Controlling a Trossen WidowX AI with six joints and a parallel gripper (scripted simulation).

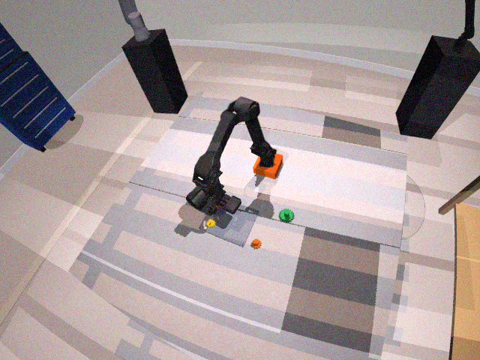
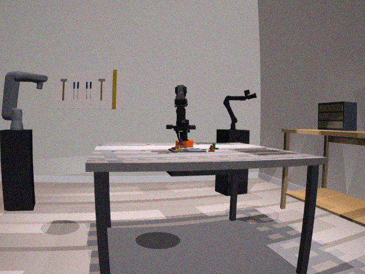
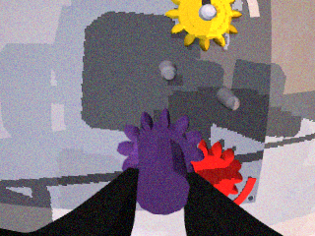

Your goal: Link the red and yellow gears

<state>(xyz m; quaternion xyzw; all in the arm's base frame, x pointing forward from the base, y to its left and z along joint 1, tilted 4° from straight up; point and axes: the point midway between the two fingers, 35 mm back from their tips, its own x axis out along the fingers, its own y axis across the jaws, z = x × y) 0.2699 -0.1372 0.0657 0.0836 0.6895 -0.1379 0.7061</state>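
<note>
Right now the orange gear is 170 mm to the left of my gripper tip, 110 mm ahead of it and 50 mm below it. From my gripper tip the other things lie so: purple gear (10 mm below); green gear (270 mm to the left, 50 mm below, 40 mm behind); yellow gear (60 mm ahead, 50 mm below, 40 mm to the right).
</note>
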